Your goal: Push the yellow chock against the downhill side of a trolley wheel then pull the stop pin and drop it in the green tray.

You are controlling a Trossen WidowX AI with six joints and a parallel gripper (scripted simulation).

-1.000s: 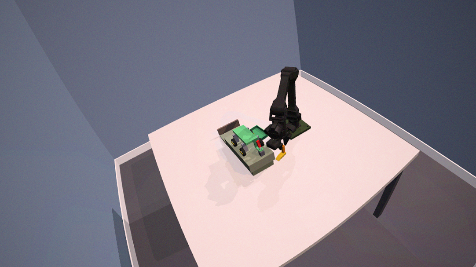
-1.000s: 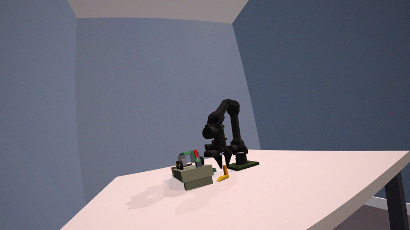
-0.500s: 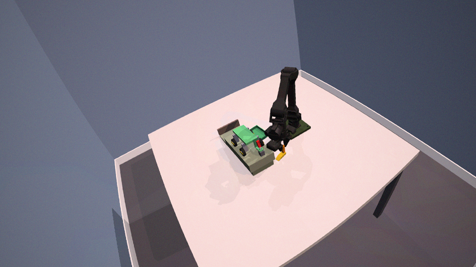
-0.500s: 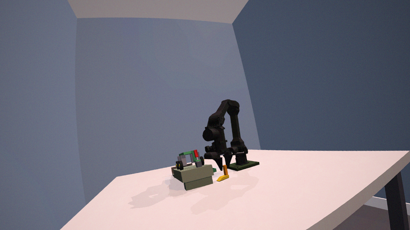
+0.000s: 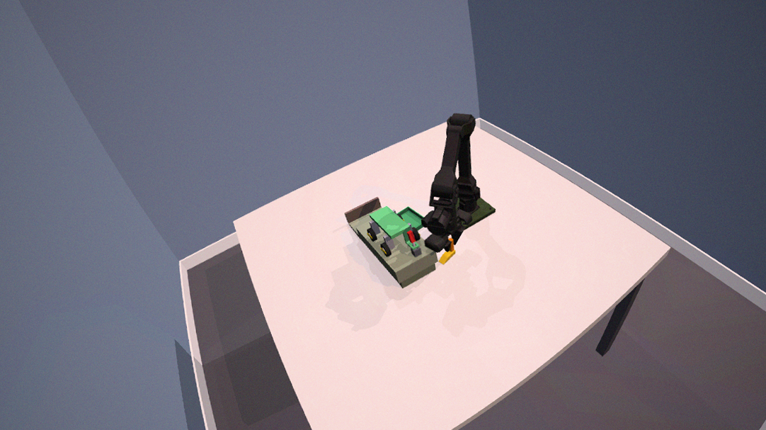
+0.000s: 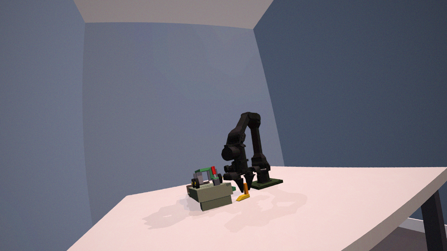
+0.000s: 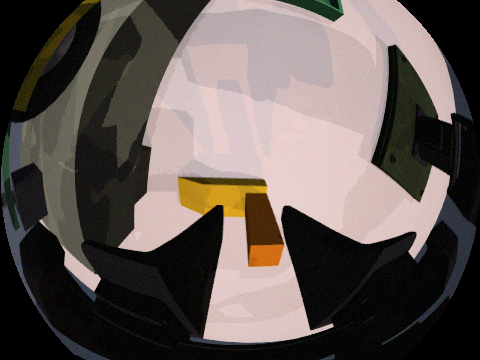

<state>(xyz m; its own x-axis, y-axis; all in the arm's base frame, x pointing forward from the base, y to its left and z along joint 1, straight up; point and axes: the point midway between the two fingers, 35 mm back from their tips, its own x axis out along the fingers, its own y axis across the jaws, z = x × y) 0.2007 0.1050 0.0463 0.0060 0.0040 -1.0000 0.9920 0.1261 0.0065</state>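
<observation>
My gripper tip is 120 mm short of the red-headed stop pin, 30 mm to the left of it and 100 mm below it. Also, from my gripper tip: ramp 130 mm ahead, 150 mm to the right, 20 mm above; green trolley 130 mm ahead, 140 mm to the right, 80 mm above; yellow chock 20 mm ahead, 10 mm below.
</observation>
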